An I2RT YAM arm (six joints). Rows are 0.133 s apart.
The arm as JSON. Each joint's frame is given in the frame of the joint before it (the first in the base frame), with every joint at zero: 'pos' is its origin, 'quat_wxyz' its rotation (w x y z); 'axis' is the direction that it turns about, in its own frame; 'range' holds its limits. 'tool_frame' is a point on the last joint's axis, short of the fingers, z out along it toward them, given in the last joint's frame.
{
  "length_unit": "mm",
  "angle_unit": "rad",
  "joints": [
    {
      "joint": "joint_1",
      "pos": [
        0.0,
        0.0,
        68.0
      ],
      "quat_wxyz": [
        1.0,
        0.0,
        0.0,
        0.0
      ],
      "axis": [
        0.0,
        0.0,
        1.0
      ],
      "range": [
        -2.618,
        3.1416
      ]
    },
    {
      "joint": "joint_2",
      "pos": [
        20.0,
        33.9,
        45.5
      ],
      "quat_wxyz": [
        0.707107,
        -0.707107,
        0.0,
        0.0
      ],
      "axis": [
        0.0,
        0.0,
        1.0
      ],
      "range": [
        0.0,
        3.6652
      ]
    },
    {
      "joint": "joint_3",
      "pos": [
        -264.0,
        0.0,
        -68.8
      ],
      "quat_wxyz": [
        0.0,
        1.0,
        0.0,
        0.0
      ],
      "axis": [
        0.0,
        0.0,
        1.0
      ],
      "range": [
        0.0,
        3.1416
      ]
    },
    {
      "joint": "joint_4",
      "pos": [
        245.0,
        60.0,
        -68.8
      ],
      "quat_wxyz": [
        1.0,
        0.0,
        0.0,
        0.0
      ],
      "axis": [
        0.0,
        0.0,
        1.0
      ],
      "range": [
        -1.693,
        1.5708
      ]
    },
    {
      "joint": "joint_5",
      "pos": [
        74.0,
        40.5,
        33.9
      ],
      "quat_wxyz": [
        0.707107,
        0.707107,
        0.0,
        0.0
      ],
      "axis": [
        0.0,
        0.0,
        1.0
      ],
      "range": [
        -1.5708,
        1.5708
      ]
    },
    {
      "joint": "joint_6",
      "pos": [
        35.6,
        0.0,
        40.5
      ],
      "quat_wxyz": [
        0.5,
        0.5,
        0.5,
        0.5
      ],
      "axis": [
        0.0,
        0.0,
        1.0
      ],
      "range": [
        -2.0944,
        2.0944
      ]
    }
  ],
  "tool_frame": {
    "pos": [
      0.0,
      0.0,
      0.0
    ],
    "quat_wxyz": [
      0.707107,
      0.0,
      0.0,
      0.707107
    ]
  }
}
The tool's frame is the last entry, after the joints.
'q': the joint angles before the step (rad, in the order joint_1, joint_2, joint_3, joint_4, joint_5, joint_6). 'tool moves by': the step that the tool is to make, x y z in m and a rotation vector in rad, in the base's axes. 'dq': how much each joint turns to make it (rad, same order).
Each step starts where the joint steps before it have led.
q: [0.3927 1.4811 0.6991 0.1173 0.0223 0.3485]
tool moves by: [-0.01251 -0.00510 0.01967 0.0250 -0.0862 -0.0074]
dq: [0.0019 -0.1068 -0.0355 0.0180 0.0134 -0.0027]
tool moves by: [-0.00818 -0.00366 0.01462 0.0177 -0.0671 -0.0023]
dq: [0.0000 -0.0733 -0.0180 0.0137 0.0069 -0.0069]
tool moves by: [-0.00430 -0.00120 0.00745 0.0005 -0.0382 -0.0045]
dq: [0.0038 -0.0359 -0.0072 0.0072 0.0141 -0.0087]
